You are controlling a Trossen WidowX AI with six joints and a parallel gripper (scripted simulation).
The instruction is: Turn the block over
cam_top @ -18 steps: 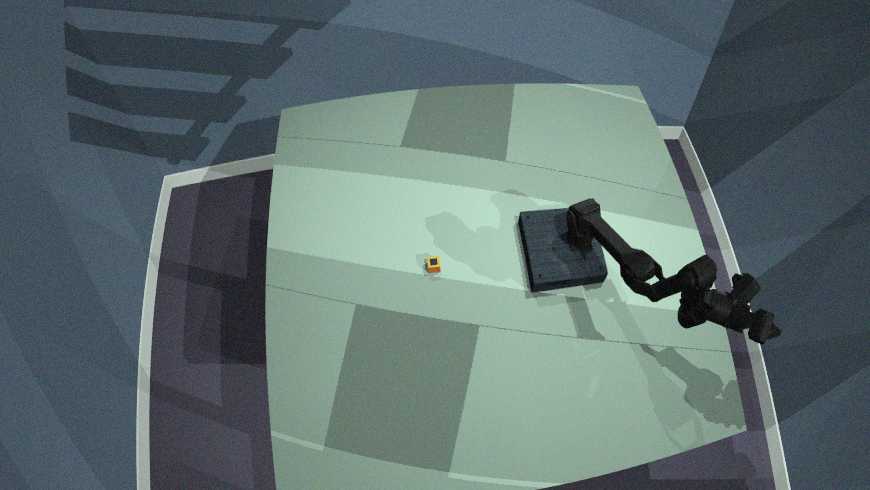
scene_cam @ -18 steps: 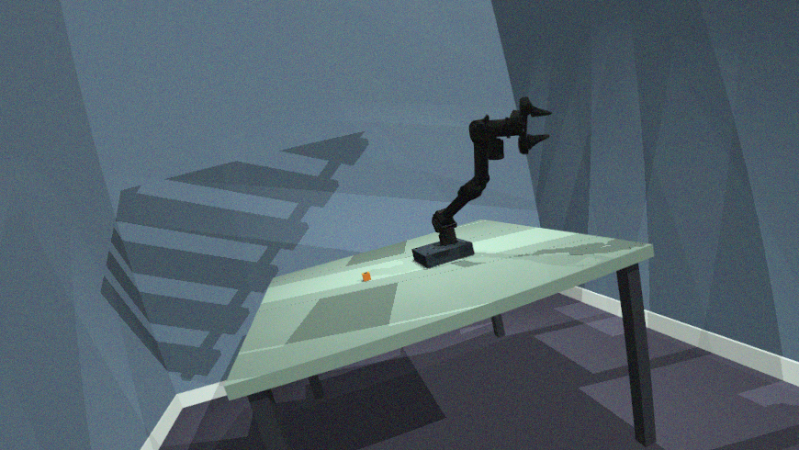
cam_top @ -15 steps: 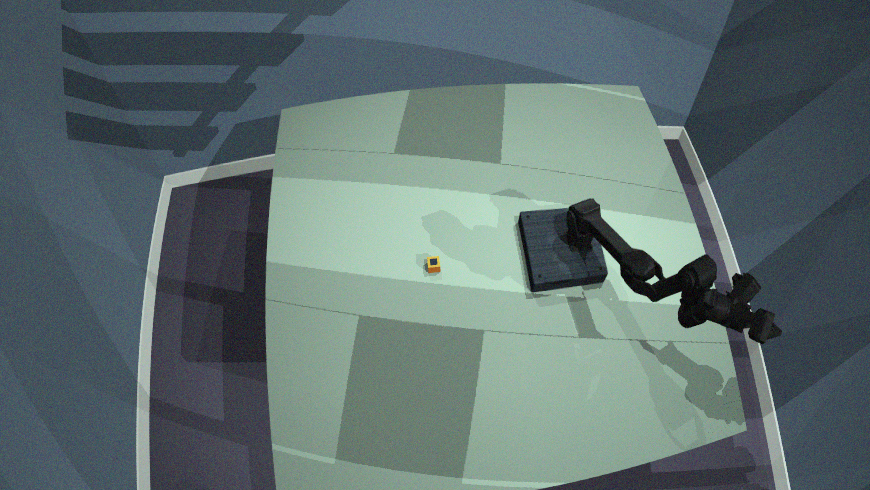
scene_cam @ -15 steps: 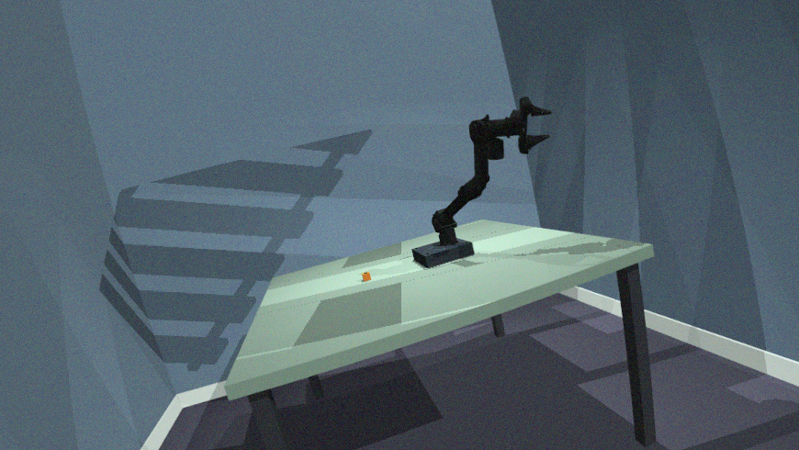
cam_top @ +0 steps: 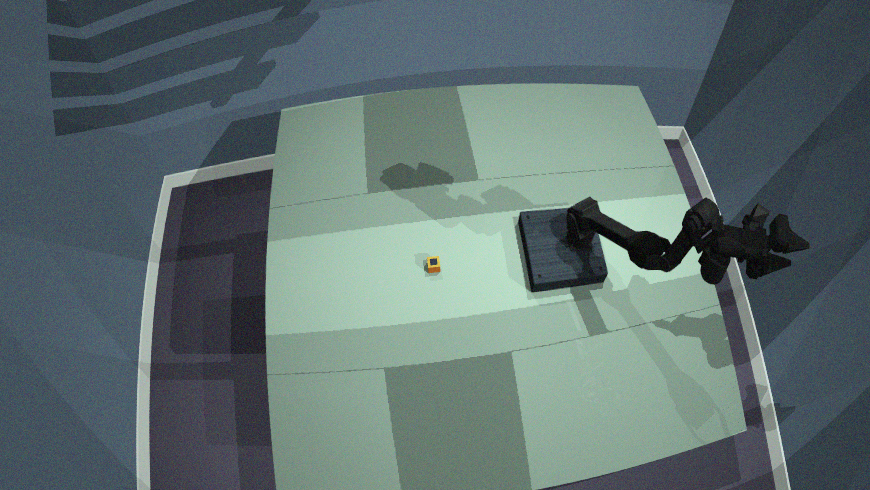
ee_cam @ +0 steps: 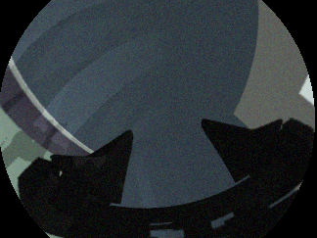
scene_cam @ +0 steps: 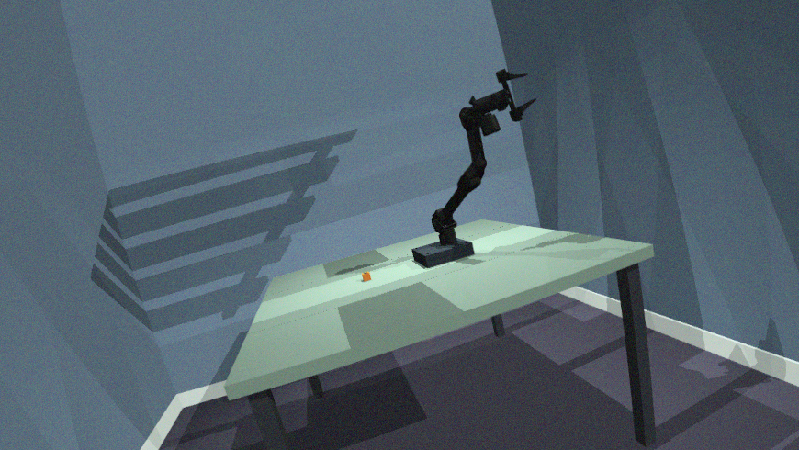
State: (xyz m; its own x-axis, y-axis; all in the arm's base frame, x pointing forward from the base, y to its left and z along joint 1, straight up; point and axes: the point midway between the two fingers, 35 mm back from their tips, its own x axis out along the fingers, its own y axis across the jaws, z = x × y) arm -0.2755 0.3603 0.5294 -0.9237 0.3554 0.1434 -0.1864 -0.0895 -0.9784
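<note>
My gripper tip is 70 cm short of the orange block, 56 cm above it and 36 cm to the left of it.
</note>
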